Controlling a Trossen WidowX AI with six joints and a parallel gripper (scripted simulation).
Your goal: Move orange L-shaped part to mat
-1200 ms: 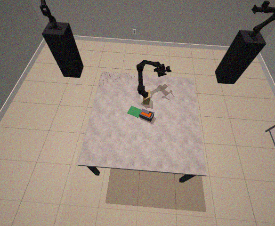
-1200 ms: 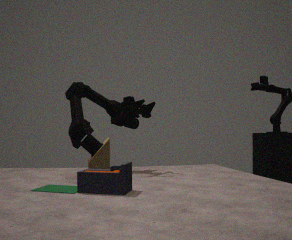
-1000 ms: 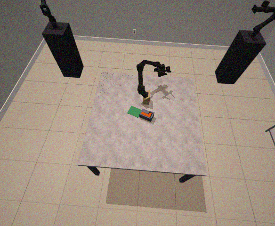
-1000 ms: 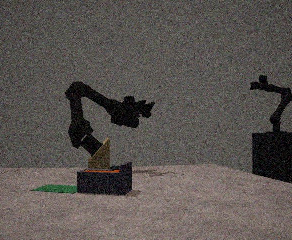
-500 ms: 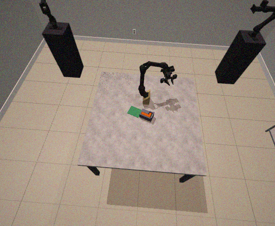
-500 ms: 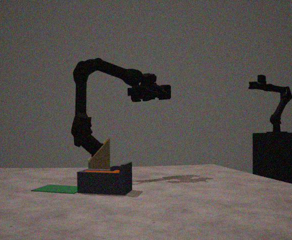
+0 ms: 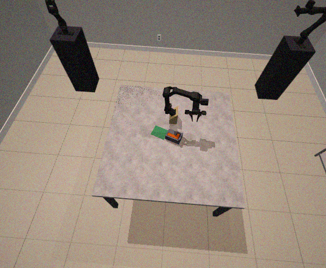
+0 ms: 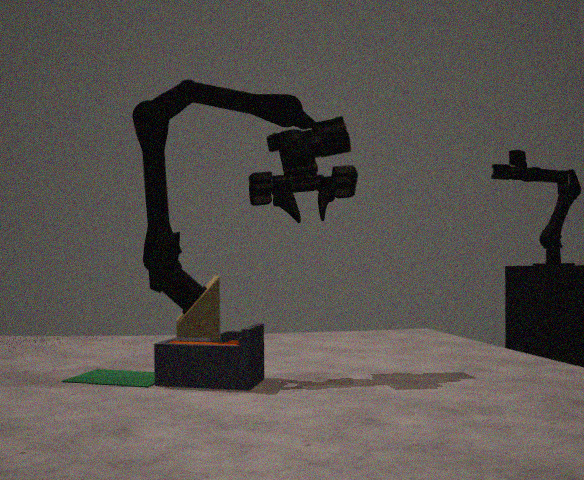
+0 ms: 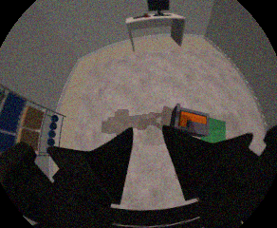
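My gripper tip is now 21 cm above the orange L-shaped part, 16 cm to the left of it and 4 cm short of it. Also, from my gripper tip: green mat (31 cm to the right, 27 cm below, 2 cm behind).
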